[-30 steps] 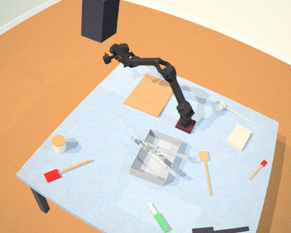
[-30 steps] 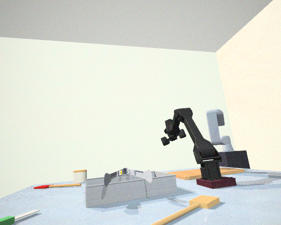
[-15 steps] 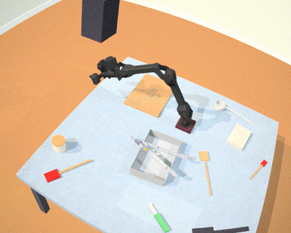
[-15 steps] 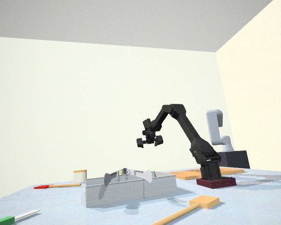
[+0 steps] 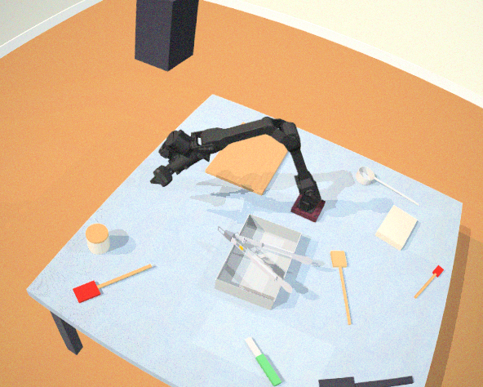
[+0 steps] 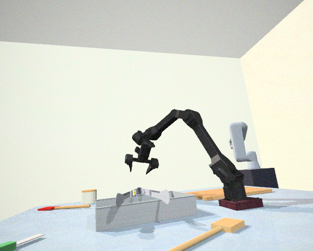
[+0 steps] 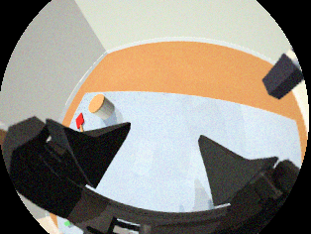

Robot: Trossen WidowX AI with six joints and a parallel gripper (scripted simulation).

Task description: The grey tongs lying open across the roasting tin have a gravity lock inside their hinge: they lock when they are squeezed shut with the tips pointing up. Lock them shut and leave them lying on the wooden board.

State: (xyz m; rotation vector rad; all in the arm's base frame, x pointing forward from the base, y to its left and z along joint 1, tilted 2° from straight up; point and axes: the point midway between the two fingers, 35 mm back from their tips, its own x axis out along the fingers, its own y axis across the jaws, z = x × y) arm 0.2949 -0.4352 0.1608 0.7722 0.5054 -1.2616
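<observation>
The grey roasting tin is 2 cm ahead of my gripper tip, 43 cm to the left of it and 11 cm below it. From my gripper tip the other things lie so: red-headed spatula 39 cm ahead, 7 cm to the left, 13 cm below; wood-lidded jar 28 cm ahead, 5 cm to the right, 11 cm below; wooden board 43 cm behind, 15 cm to the left, 13 cm below.
</observation>
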